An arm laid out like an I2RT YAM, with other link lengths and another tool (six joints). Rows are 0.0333 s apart.
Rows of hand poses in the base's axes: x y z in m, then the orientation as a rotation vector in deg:
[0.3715 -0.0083 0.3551 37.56 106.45 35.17]
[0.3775 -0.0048 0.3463 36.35 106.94 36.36]
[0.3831 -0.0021 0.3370 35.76 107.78 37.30]
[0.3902 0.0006 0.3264 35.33 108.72 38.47]
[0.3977 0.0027 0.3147 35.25 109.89 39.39]
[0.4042 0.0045 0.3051 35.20 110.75 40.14]
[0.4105 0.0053 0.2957 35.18 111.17 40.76]
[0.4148 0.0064 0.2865 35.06 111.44 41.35]
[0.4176 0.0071 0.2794 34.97 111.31 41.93]
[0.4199 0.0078 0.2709 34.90 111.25 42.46]
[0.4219 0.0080 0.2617 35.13 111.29 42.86]
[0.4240 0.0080 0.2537 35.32 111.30 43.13]
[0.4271 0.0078 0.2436 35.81 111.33 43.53]
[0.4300 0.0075 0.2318 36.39 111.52 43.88]
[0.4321 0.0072 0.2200 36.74 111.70 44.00]
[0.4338 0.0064 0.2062 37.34 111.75 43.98]
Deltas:
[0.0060 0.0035 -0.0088 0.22 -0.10 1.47]
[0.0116 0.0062 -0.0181 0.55 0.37 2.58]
[0.0187 0.0089 -0.0287 1.12 0.99 3.74]
[0.0262 0.0110 -0.0404 1.67 1.95 4.66]
[0.0327 0.0128 -0.0500 2.12 2.66 5.36]
[0.0390 0.0136 -0.0594 2.52 3.00 5.82]
[0.0433 0.0147 -0.0686 2.86 3.17 6.26]
[0.0461 0.0154 -0.0757 3.23 3.00 6.54]
[0.0484 0.0161 -0.0842 3.56 2.90 6.81]
[0.0504 0.0163 -0.0934 3.95 3.00 6.88]
[0.0525 0.0163 -0.1014 4.22 3.07 6.90]
[0.0556 0.0161 -0.1115 4.73 3.26 6.82]
[0.0585 0.0158 -0.1233 5.23 3.62 6.71]
[0.0606 0.0155 -0.1351 5.47 3.91 6.63]
[0.0623 0.0147 -0.1489 5.73 4.17 6.29]

